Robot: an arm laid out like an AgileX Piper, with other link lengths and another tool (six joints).
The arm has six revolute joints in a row. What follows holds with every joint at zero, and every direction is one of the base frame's.
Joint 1 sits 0.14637 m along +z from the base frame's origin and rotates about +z.
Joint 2 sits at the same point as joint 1 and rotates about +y.
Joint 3 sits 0.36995 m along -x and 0.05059 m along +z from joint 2 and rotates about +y.
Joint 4 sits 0.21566 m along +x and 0.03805 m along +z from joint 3 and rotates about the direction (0.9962, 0, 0.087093).
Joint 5 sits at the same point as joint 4 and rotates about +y.
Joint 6 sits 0.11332 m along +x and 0.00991 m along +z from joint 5 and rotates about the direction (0.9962, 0, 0.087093).
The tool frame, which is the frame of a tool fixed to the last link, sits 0.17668 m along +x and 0.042 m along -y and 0.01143 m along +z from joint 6; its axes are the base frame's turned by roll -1.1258, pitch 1.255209 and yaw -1.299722 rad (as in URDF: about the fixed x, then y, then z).
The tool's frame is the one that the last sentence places.
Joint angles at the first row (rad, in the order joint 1, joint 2, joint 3, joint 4, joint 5, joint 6):
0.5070, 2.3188, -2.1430, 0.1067, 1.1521, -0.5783
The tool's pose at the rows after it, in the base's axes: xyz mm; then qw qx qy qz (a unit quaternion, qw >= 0):
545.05 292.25 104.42 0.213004 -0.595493 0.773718 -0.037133
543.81 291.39 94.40 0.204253 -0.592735 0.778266 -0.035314
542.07 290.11 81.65 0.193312 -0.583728 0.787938 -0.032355
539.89 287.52 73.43 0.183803 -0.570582 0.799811 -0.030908
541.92 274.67 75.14 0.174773 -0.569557 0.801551 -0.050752
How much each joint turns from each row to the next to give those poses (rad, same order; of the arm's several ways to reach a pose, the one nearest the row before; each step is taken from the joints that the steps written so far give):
0.0000, 0.0107, 0.0000, 0.0037, 0.0022, 0.0247
0.0000, 0.0158, 0.0000, 0.0000, 0.0014, 0.0103
0.0000, 0.0201, 0.0000, 0.0005, 0.0000, 0.0262
0.0000, 0.0123, 0.0000, -0.0027, 0.0034, 0.0369
0.0000, -0.0027, -0.0040, -0.0459, 0.0186, 0.0204

